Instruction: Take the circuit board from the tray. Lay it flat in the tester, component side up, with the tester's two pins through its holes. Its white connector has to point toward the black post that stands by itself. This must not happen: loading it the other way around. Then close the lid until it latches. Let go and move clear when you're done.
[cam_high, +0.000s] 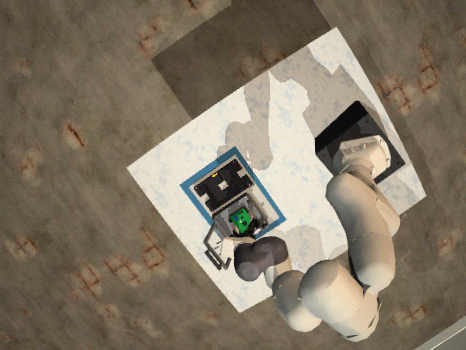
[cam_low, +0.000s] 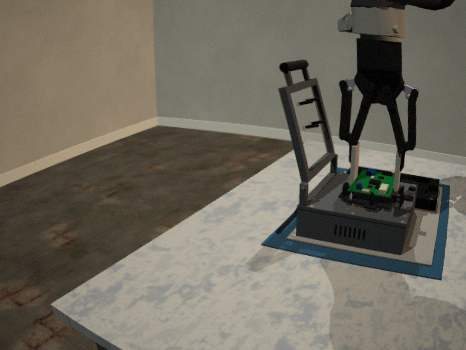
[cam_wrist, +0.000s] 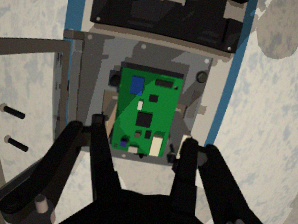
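Now: hand 20 mm above the green circuit board. Also, from my hand: tester nest (40 mm below, 10 mm to the left, 10 mm ahead); then tester lid (120 mm ahead, 80 mm above, 20 mm to the left).
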